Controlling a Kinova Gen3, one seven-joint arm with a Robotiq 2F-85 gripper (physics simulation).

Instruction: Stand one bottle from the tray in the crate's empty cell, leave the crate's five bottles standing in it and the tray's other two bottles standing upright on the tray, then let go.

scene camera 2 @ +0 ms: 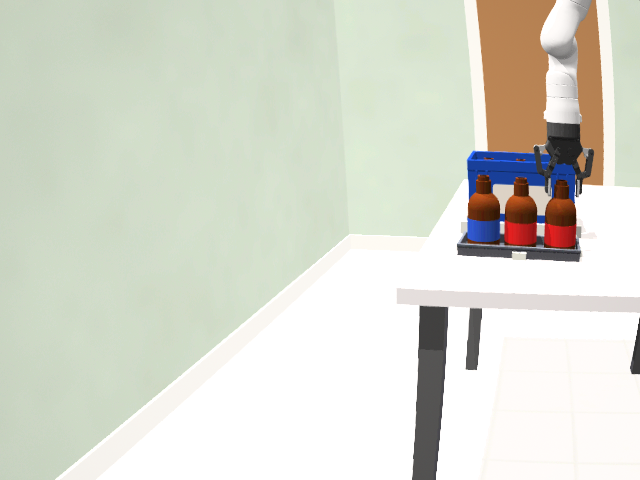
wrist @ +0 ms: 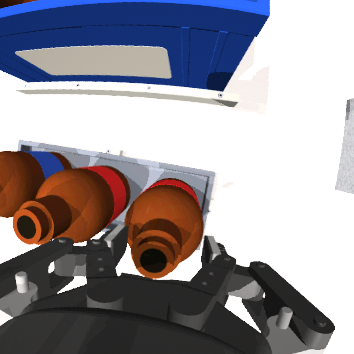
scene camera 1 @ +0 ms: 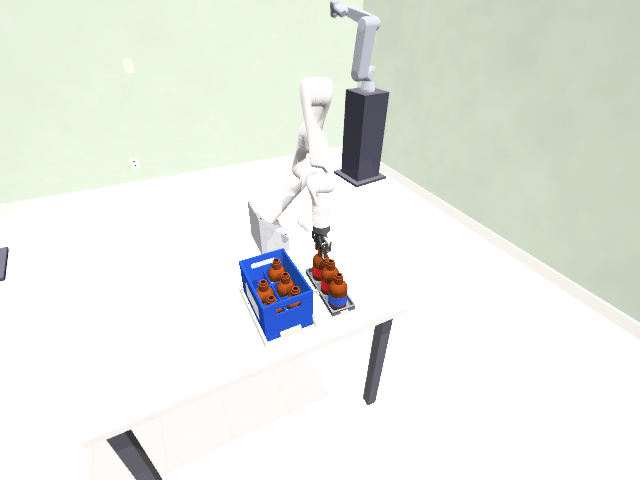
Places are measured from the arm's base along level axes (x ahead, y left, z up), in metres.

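Where they show: gripper, fingertip midpoint: [scene camera 2: 563,196] [wrist: 164,241] [scene camera 1: 321,253]; arm's base, link origin: [scene camera 1: 265,217].
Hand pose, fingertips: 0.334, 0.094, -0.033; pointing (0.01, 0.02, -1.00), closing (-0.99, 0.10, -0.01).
Each offset is from my fingertips to the top centre of the thing, as dx, dy, dz.
My gripper [scene camera 1: 324,249] [scene camera 2: 563,188] [wrist: 164,241] is open, fingers on either side of the neck of the end red-labelled bottle @[+0.004, -0.001, +0.034] [scene camera 1: 317,263] [scene camera 2: 560,211] [wrist: 167,215], holding nothing. That bottle stands upright on the grey tray @[+0.093, -0.019, -0.101] [scene camera 1: 348,305] [scene camera 2: 488,252] [wrist: 160,166]. The middle red-labelled bottle @[+0.095, -0.017, +0.034] [scene camera 1: 328,274] [scene camera 2: 521,207] [wrist: 75,205] and the blue-labelled bottle @[+0.177, -0.037, +0.034] [scene camera 1: 338,289] [scene camera 2: 483,207] [wrist: 12,185] stand upright in line with it. The blue crate @[+0.065, -0.252, +0.049] [scene camera 1: 289,321] [scene camera 2: 532,176] [wrist: 210,55] holds several brown bottles @[-0.021, -0.198, +0.037] [scene camera 1: 276,272]; its back-left cell in scene camera 1 shows no bottle top.
The crate stands beside the tray, its walls rising close to bottle-neck height. The middle bottle is close to my left finger in the wrist view. A grey angular block [scene camera 1: 268,235] [wrist: 346,155] is near the arm's base. A second arm stands on a dark pedestal [scene camera 1: 364,134] farther back.
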